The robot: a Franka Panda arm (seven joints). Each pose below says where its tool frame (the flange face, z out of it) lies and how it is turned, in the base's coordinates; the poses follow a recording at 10 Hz.
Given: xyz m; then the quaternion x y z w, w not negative.
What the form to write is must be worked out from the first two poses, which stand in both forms.
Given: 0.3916 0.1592 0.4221 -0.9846 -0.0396 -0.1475 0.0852
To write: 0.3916 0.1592 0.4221 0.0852 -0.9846 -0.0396 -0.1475
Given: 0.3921 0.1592 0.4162 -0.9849 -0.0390 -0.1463 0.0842
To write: 0.3921 0.1592 0.4162 0.0842 -0.9849 -0.0390 -0.1463
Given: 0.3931 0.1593 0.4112 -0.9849 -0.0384 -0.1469 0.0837
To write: 0.3931 0.1593 0.4112 0.0837 -0.9849 -0.0384 -0.1469
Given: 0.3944 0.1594 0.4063 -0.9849 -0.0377 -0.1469 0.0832
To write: 0.3944 0.1594 0.4063 0.0832 -0.9849 -0.0377 -0.1469
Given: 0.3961 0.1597 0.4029 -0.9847 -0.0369 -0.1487 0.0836
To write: 0.3961 0.1597 0.4029 0.0836 -0.9847 -0.0369 -0.1487
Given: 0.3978 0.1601 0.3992 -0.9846 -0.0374 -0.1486 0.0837
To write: 0.3978 0.1601 0.3992 0.0837 -0.9846 -0.0374 -0.1486
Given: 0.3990 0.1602 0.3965 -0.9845 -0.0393 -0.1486 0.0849
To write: 0.3990 0.1602 0.3965 0.0849 -0.9845 -0.0393 -0.1486
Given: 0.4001 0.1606 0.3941 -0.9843 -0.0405 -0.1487 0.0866
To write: 0.4001 0.1606 0.3941 0.0866 -0.9843 -0.0405 -0.1487
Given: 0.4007 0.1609 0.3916 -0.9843 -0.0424 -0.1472 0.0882
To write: 0.4007 0.1609 0.3916 0.0882 -0.9843 -0.0424 -0.1472
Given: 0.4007 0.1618 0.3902 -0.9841 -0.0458 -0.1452 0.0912
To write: 0.4007 0.1618 0.3902 0.0912 -0.9841 -0.0458 -0.1452
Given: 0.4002 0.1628 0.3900 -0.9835 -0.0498 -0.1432 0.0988
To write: 0.4002 0.1628 0.3900 0.0988 -0.9835 -0.0498 -0.1432
